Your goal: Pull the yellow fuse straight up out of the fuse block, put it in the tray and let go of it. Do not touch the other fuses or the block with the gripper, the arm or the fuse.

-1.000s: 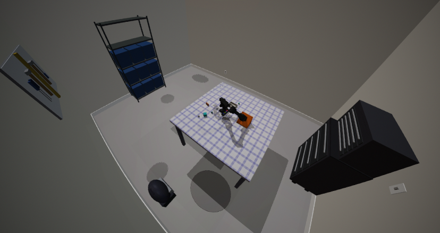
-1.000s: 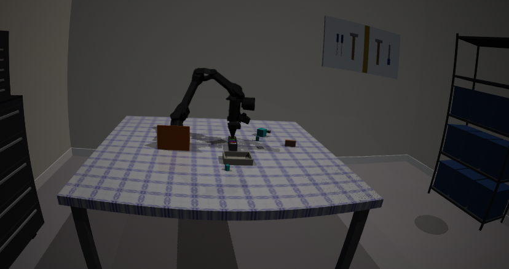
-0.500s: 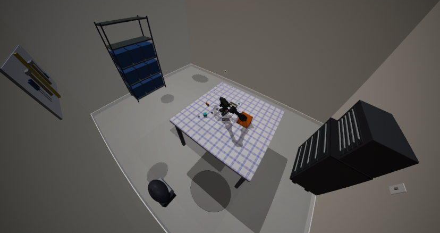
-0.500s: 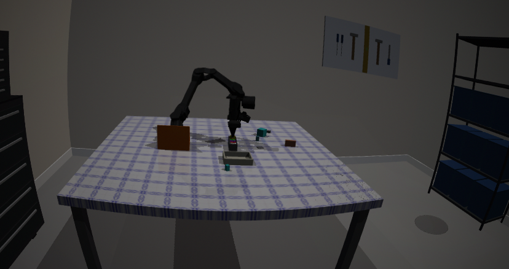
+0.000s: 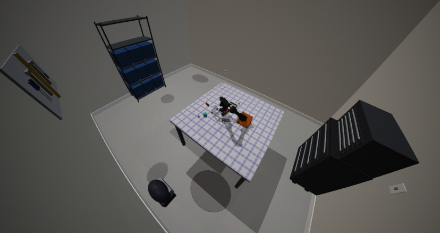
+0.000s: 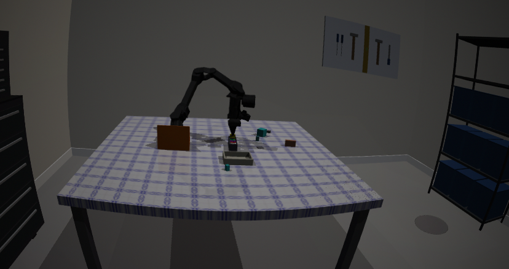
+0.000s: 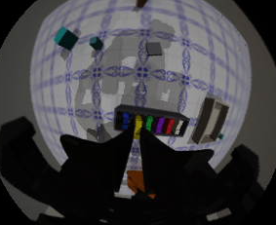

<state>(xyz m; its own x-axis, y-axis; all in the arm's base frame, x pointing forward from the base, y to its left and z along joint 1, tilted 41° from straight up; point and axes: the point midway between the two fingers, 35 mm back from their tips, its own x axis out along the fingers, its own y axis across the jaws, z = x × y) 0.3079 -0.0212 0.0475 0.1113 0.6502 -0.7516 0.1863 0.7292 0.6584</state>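
Right now the grey tray is 23 cm to the right of my gripper tip, 5 cm below it and 3 cm behind it. Also, from my gripper tip: small grey piece: 14 cm ahead, 6 cm below, 4 cm to the right; then teal cube: 22 cm ahead, 18 cm to the left, 4 cm below; then yellow fuse: 1 cm below.
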